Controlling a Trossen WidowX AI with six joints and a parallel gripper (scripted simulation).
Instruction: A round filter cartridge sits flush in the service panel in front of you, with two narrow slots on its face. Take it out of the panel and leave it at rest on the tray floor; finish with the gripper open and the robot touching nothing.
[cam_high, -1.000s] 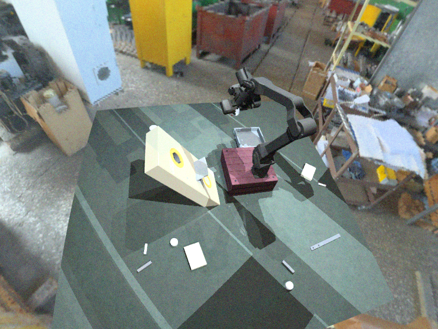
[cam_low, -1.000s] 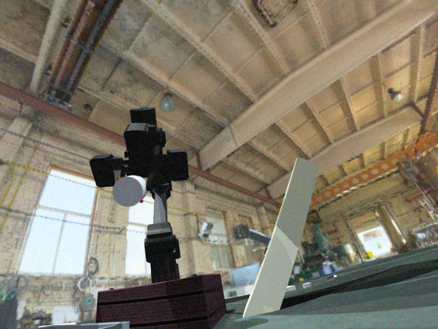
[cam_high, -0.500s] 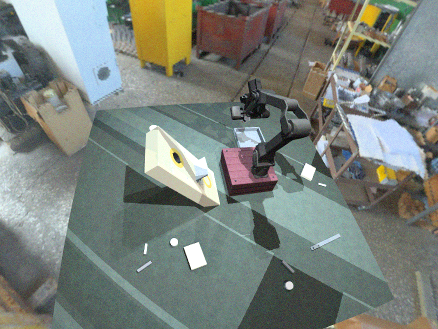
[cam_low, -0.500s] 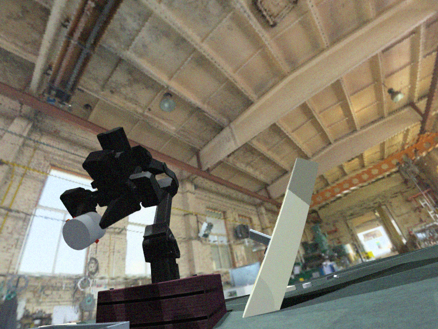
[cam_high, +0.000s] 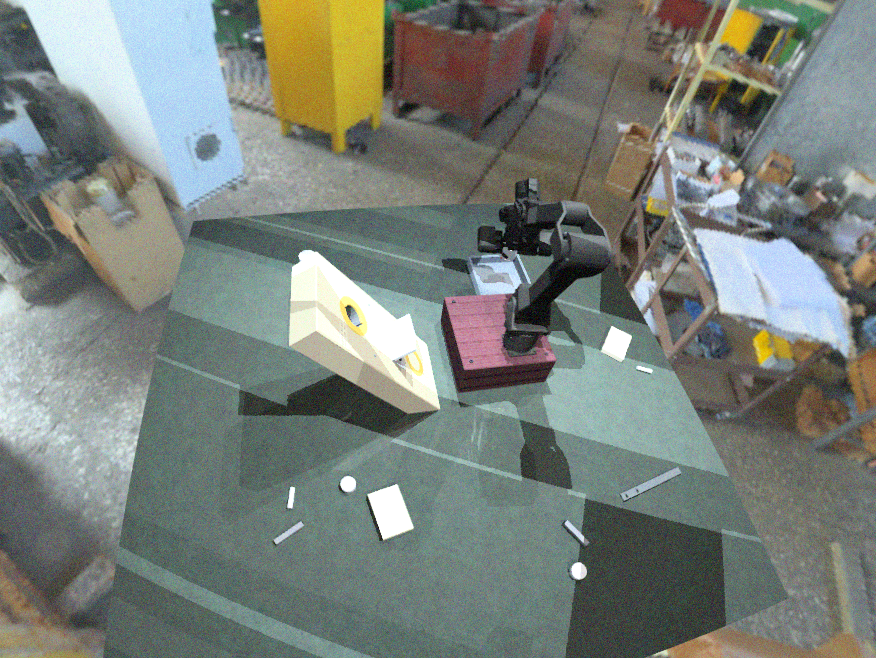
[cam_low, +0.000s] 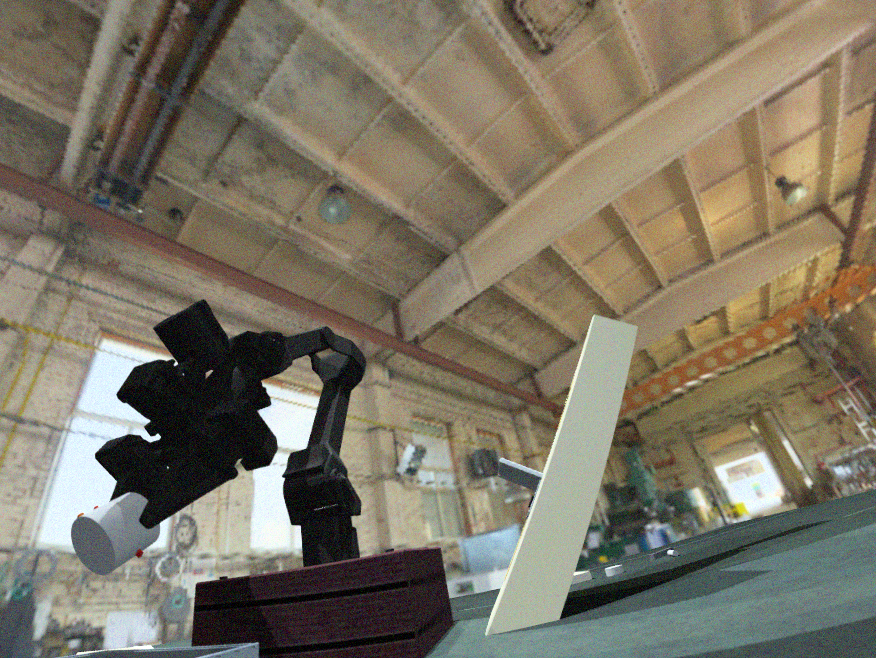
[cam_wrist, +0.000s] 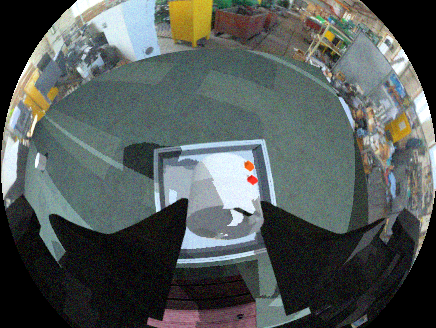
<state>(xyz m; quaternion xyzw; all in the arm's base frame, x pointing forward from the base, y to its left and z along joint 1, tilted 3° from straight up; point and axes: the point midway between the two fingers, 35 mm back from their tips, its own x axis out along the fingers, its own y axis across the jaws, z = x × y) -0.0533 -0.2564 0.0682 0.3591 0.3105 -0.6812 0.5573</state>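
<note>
Right now the grey tray is 110 mm below my gripper tip. From my gripper tip the other things lie so: grey bracket (330 mm ahead, 270 mm to the left, 20 mm above); then cream service panel (380 mm ahead, 270 mm to the left, 40 mm above); then white round filter cartridge (right at my gripper tip).
</note>
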